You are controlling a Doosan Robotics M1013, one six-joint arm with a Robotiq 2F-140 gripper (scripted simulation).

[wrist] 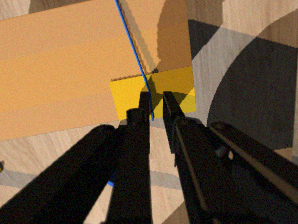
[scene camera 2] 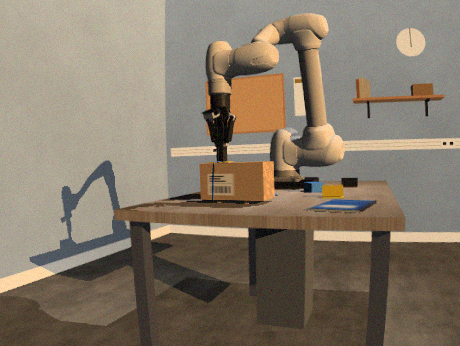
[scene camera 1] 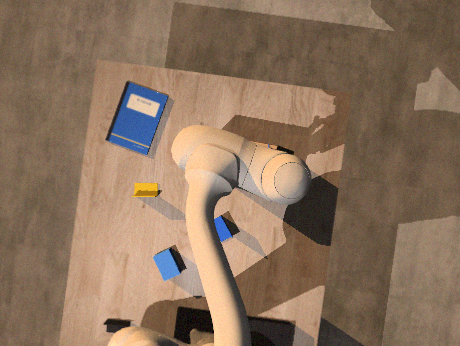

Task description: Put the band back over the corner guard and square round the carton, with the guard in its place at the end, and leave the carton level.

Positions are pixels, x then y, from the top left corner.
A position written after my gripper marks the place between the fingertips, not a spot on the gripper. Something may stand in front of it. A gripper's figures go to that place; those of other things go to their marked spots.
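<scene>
There's a brown carton (wrist: pixel 63 63) that's 190 mm from the lens, and my gripper (wrist: pixel 155 104) is 170 mm from the lens.
</scene>
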